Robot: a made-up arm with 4 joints.
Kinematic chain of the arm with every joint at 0, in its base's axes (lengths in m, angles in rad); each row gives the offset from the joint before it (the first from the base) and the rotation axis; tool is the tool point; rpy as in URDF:
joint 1: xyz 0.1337 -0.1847 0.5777 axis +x
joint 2: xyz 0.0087 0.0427 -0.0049 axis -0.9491 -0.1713 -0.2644
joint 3: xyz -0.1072 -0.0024 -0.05 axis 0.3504 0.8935 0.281
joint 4: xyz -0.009 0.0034 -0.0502 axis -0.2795 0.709 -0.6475
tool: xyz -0.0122 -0.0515 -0.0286 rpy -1.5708 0 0
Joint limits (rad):
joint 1: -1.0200..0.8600
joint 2: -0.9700..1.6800
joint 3: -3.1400..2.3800
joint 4: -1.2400..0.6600
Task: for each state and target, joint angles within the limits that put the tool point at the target. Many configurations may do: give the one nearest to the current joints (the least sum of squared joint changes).
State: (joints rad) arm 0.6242 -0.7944 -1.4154 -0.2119
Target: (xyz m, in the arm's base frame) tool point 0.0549 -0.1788 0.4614
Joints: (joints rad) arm 0.2030 -0.2218 -1.3161 0.3014
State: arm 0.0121 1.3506 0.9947 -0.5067
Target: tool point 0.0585 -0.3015 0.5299
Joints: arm -0.8736 0.6658 0.3036 -1.1653
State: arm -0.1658 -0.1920 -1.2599 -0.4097
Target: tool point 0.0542 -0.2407 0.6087
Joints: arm -0.8026 0.7399 -1.5093 -0.0455
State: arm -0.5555 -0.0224 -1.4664 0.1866
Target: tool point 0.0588 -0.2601 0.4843
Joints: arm -0.6067 -0.3478 -1.2011 0.1256
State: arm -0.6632 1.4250 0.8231 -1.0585
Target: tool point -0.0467 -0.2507 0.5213
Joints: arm -0.7479 1.1164 1.6995 -0.6399
